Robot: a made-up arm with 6 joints. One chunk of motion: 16 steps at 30 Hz.
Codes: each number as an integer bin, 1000 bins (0 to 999) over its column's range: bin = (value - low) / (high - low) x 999, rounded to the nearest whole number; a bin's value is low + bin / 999 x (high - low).
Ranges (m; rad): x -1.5..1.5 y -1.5..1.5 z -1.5..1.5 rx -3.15..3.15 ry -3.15..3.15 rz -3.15..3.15
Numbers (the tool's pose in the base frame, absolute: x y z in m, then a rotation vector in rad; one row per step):
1: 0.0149 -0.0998 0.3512 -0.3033 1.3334 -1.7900
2: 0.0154 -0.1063 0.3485 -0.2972 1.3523 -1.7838
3: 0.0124 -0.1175 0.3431 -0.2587 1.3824 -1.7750
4: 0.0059 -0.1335 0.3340 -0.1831 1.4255 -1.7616
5: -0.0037 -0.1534 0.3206 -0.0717 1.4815 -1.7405
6: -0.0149 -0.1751 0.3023 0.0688 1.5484 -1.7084
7: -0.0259 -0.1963 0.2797 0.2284 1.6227 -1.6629
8: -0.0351 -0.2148 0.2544 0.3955 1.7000 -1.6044
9: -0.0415 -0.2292 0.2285 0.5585 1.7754 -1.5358
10: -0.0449 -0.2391 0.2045 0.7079 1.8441 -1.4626
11: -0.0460 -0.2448 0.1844 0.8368 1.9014 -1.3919
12: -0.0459 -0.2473 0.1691 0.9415 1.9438 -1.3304
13: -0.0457 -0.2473 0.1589 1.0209 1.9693 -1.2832
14: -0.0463 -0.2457 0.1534 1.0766 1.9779 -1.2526
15: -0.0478 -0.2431 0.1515 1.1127 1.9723 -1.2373
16: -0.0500 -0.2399 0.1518 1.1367 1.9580 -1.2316
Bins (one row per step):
1: 504 466 616 451 711 216
2: 505 464 616 452 714 217
3: 504 460 614 458 719 218
4: 501 455 611 470 726 220
5: 498 448 606 488 734 224
6: 495 441 600 510 745 229
7: 491 434 593 536 757 236
8: 488 428 584 562 769 245
9: 486 423 576 588 781 256
10: 485 420 568 612 792 268
11: 484 418 561 632 801 279
12: 484 417 556 649 808 289
13: 484 417 552 661 812 296
14: 484 418 551 670 813 301
15: 484 419 550 676 812 303
16: 483 420 550 680 810 304

